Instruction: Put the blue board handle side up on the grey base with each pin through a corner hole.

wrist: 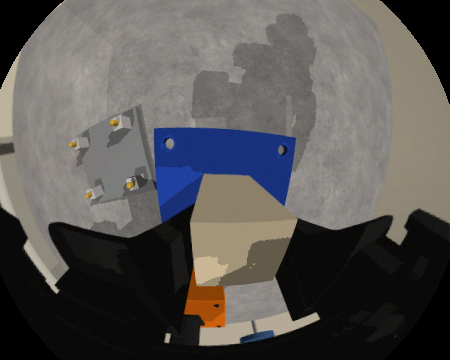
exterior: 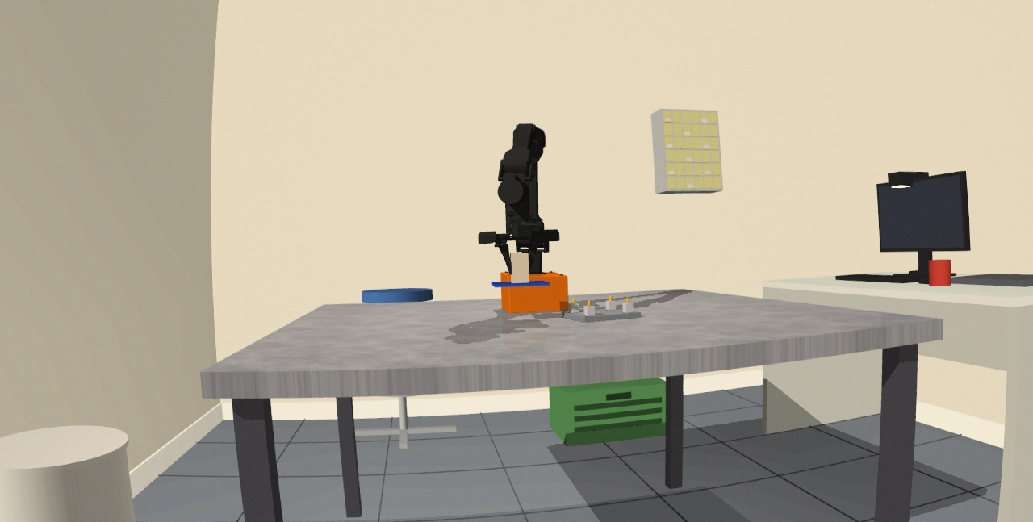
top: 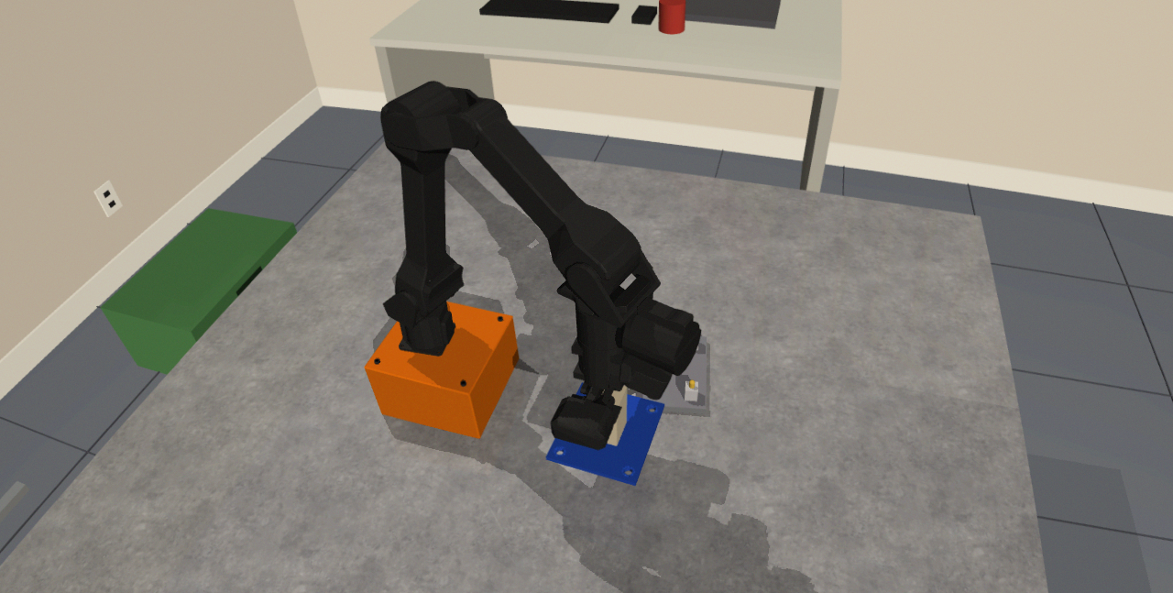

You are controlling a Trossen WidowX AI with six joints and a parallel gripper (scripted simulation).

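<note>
Right now the grey base is 5 cm ahead of my gripper tip, 18 cm to the left of it and 10 cm below it. Also, from my gripper tip: blue board right at my gripper tip.
</note>
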